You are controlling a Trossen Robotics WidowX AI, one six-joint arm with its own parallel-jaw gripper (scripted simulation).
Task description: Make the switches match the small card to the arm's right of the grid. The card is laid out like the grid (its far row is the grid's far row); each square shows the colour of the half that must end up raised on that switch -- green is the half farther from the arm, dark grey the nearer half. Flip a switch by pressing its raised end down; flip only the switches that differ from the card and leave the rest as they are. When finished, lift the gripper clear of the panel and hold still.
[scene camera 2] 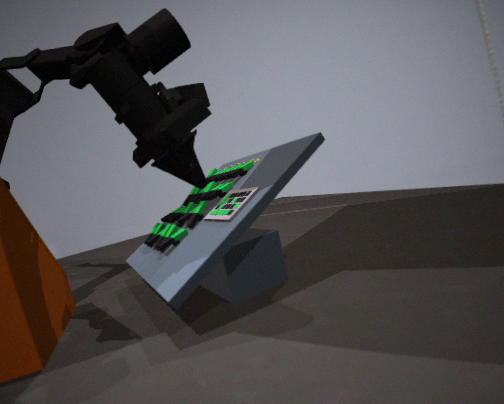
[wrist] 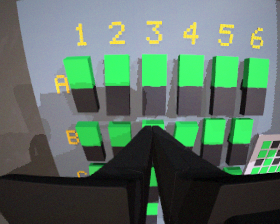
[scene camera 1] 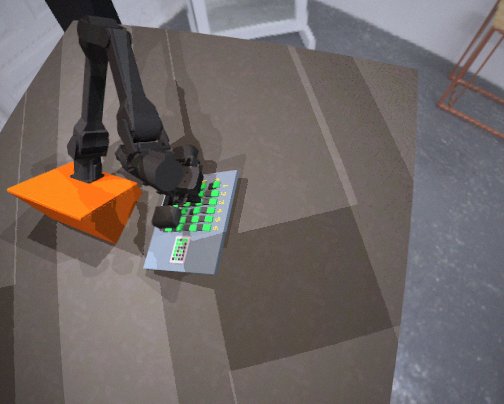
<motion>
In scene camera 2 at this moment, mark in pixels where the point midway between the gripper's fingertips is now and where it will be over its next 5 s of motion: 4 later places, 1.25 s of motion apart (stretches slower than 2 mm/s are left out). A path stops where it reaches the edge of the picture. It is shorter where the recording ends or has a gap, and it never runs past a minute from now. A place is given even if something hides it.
My gripper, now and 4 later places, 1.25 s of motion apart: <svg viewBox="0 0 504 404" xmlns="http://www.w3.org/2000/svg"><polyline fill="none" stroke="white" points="204,187 146,183 168,213 170,216 144,180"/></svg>
</motion>
